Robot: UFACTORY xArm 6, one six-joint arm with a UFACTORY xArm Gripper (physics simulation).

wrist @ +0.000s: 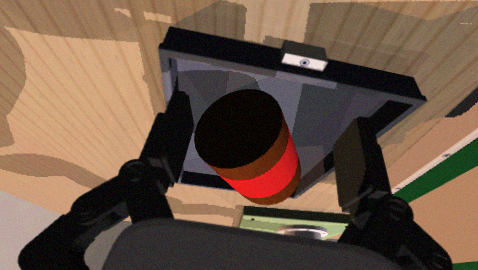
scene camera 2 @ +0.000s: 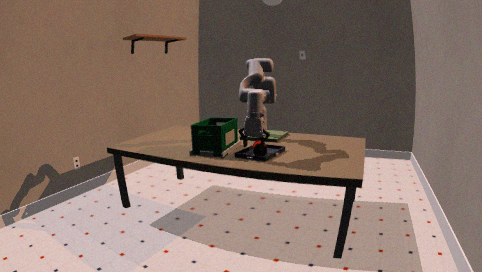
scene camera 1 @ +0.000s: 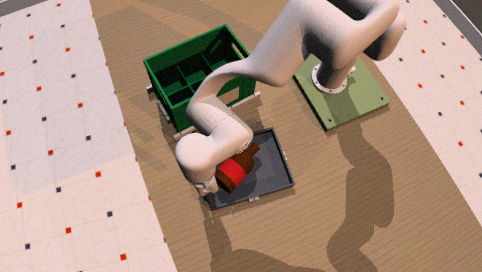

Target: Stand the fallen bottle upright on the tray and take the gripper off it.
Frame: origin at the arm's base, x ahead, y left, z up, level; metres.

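Seen in the pictures: gripper, fingertip midpoint: (wrist: 267, 119) (scene camera 2: 253, 147); arm's base, link origin: (wrist: 302, 229) (scene camera 1: 328, 79).
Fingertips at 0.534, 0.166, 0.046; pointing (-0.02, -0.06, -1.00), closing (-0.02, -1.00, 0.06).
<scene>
Pixels of each thing's top centre, then the offset from my fingertips to it, as dx, dy, dz.
- brown bottle with a red label, top centre: (wrist: 262, 201) (scene camera 1: 239, 160) (scene camera 2: 259, 140) -0.117, -0.012, +0.011
- dark tray, top centre: (wrist: 257, 157) (scene camera 1: 243, 165) (scene camera 2: 261, 149) -0.130, -0.007, -0.043
- green crate with compartments, top centre: (scene camera 1: 200, 62) (scene camera 2: 214, 121) -0.122, -0.290, +0.107
The brown bottle with a red label (scene camera 1: 231, 171) (scene camera 2: 259, 147) (wrist: 265, 175) lies on its side in the dark tray (scene camera 1: 272, 170) (scene camera 2: 278, 149) (wrist: 225, 45). In scene camera 1 its neck points to the upper right and its base to the lower left. My gripper (scene camera 1: 209, 196) (scene camera 2: 256, 140) (wrist: 267, 119) is open and empty, at the base end of the bottle near the tray's left edge in scene camera 1. In the wrist view the dark base faces the camera and shows between the spread fingers, with a gap on each side. The fingertips are small and partly hidden in scene camera 1.
A green crate with compartments (scene camera 1: 185, 52) (scene camera 2: 201, 140) (wrist: 440, 171) stands close beside the tray, behind it in scene camera 1, with pale rails at its foot. The arm's green base plate (scene camera 1: 360, 100) (scene camera 2: 280, 135) (wrist: 262, 221) lies farther back on the wooden table.
</scene>
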